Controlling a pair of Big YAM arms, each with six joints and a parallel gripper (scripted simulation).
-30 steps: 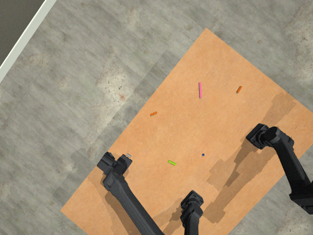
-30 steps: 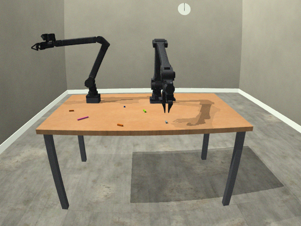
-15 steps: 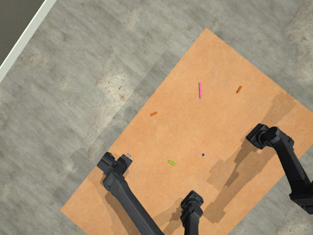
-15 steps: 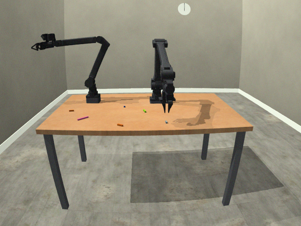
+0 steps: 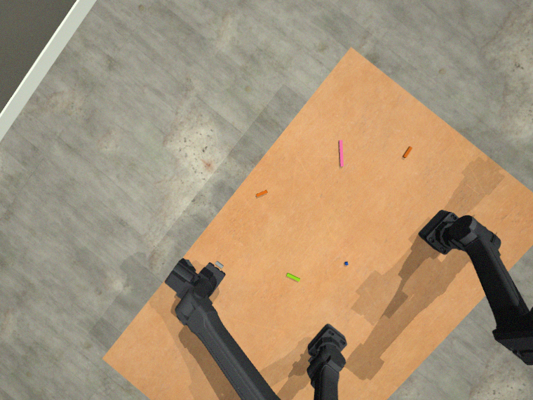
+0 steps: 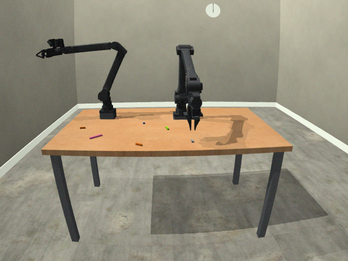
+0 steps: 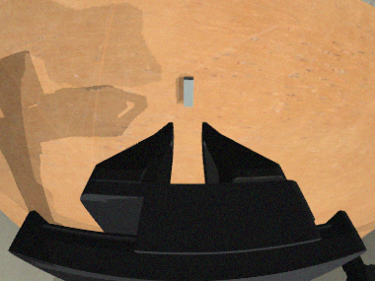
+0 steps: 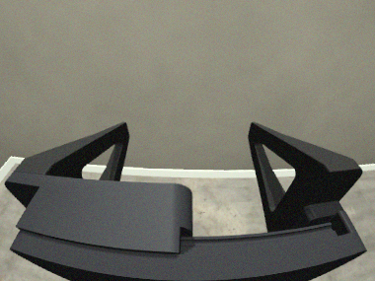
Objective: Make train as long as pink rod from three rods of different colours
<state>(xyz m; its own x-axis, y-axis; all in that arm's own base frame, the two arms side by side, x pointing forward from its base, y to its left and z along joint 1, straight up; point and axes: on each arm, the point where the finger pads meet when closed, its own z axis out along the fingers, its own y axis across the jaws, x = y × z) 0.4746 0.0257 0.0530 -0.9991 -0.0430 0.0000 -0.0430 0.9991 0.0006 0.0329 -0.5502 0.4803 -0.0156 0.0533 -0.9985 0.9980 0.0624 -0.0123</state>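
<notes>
The grey rod is 70 mm below my left hand. From my left hand the other things lie so: pink rod: 590 mm to the right, 70 mm below, 50 mm behind; lime rod: 220 mm behind, 150 mm to the right, 70 mm below; blue rod: 320 mm to the right, 320 mm behind, 70 mm below.
</notes>
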